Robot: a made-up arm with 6 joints.
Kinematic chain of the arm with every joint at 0, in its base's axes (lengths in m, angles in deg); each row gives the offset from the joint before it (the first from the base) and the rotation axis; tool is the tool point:
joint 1: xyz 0 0 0.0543 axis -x
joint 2: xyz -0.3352 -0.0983 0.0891 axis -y
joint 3: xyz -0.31 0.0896 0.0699 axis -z
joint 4: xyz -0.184 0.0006 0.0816 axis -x
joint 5: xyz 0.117 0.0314 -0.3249 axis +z
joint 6: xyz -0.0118 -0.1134 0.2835 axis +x
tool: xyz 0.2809 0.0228 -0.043
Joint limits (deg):
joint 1: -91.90..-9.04
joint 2: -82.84..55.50
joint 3: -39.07..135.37
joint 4: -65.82..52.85
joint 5: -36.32..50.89
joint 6: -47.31..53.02
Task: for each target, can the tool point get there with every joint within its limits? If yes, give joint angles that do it. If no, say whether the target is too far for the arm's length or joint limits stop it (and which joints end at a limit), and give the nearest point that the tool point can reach.
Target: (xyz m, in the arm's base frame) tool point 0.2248 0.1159 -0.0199
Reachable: no: joint limits stop it (at a limit: joint 1, joint 2, joint 4, joint 5) | nearest point -0.0754 0.0075 0.2531 | short by 0.420 m
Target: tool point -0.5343 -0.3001 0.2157
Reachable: yes | joints -24.64 -10.69 31.64 24.79 -16.41 38.55
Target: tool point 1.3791 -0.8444 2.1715
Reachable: no: too far | nearest point -0.1197 -0.2416 0.6601 | short by 2.212 m
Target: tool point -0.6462 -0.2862 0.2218
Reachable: yes | joints -16.30 8.38 32.32 39.93 -26.60 15.32
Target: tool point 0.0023 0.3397 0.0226
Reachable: no: joint limits stop it (at a limit: joint 1, joint 2, joint 5, joint 6) | nearest point -0.1283 0.1008 0.2771 | short by 0.373 m
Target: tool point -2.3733 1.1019 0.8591
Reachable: no: too far | nearest point -0.8922 0.0680 0.3027 | short by 1.890 m
